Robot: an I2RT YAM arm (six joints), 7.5 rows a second.
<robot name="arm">
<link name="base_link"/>
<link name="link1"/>
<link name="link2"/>
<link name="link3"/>
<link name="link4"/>
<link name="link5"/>
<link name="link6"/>
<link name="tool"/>
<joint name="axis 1" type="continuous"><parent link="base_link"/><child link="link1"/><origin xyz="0.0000 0.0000 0.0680"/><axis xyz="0 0 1"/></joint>
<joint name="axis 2" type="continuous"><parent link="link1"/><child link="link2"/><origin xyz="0.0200 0.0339 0.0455" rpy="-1.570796 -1.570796 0.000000"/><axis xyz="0 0 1"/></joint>
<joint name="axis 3" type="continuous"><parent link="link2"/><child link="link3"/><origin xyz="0.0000 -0.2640 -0.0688" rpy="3.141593 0.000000 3.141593"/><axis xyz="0 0 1"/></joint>
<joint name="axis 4" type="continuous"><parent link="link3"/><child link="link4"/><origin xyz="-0.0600 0.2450 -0.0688" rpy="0.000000 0.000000 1.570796"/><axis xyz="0 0 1"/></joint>
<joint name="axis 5" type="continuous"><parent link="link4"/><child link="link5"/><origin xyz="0.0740 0.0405 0.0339" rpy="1.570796 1.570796 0.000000"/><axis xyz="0 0 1"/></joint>
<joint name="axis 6" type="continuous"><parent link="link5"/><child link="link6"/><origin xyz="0.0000 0.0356 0.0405" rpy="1.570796 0.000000 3.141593"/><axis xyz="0 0 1"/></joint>
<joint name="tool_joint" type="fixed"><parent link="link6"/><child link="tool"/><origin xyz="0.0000 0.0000 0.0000" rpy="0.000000 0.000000 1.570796"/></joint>
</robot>
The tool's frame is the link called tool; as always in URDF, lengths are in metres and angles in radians. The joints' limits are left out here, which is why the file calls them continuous.
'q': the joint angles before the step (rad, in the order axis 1, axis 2, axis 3, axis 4, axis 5, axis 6). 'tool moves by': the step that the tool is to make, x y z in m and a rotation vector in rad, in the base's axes. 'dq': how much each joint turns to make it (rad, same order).
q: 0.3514 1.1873 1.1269 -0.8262 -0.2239 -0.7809
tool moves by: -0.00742 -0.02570 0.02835 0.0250 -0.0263 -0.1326
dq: -0.0950 -0.0473 0.0772 -0.0833 0.0122 0.0399
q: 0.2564 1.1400 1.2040 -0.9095 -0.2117 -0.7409
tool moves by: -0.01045 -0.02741 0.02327 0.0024 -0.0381 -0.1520
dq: -0.1104 -0.0447 0.0629 -0.0645 0.0321 0.0275
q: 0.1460 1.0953 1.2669 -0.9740 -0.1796 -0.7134
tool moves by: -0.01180 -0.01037 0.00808 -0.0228 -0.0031 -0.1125
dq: -0.0309 -0.0352 0.0185 -0.0475 0.0734 0.0429
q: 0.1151 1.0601 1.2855 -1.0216 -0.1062 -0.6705
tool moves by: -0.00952 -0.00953 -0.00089 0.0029 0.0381 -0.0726
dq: -0.0429 -0.0231 -0.0015 -0.0566 0.0157 0.0262
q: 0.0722 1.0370 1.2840 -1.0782 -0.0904 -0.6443
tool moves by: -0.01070 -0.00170 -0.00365 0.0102 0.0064 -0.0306
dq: -0.0032 -0.0414 -0.0307 -0.0140 0.0106 0.0275
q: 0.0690 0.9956 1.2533 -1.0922 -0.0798 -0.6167
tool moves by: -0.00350 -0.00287 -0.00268 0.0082 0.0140 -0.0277
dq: -0.0153 -0.0123 -0.0123 -0.0123 0.0015 0.0153
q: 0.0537 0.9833 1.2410 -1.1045 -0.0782 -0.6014
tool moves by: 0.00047 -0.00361 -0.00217 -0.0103 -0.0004 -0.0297
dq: -0.0184 -0.0031 -0.0107 0.0077 0.0152 0.0017
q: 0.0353 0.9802 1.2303 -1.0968 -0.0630 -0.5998
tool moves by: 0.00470 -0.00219 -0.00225 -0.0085 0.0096 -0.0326
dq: -0.0092 0.0153 -0.0016 0.0077 0.0216 0.0122
